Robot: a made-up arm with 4 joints.
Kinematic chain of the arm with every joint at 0, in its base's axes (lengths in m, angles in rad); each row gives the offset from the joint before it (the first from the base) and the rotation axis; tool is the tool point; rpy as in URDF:
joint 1: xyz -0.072 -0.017 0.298 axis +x
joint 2: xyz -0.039 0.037 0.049 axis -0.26 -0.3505 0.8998
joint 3: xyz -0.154 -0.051 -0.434 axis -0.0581 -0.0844 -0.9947
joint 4: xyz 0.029 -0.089 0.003 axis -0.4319 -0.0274 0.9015
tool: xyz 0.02 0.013 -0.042 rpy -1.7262 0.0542 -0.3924
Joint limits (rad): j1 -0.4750..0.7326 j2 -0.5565..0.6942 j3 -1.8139..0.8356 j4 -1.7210..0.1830
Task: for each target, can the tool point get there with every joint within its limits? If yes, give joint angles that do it. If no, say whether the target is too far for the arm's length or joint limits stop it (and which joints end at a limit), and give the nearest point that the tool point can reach.
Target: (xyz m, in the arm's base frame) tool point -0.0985 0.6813 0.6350
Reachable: no: too far | nearest point -0.2481 0.3899 0.1297 | short by 0.602 m
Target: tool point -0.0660 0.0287 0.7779
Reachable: no: joint limits stop it (at a limit: joint 1, joint 2, joint 3) | nearest point -0.2498 0.3897 0.1302 | short by 0.764 m
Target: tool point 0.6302 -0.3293 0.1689
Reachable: no: too far | nearest point 0.0288 -0.3285 0.0264 | short by 0.618 m
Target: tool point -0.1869 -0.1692 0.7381
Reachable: no: joint limits stop it (at a limit: joint 1, joint 2, joint 3, joint 4) | nearest point -0.0350 -0.4050 0.0644 | short by 0.730 m
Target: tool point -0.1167 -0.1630 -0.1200
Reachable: yes | joints 0.0123 0.3327 0.0579 -0.0375
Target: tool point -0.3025 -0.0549 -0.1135
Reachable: yes | joints 0.0318 -0.2424 0.3442 -1.3607
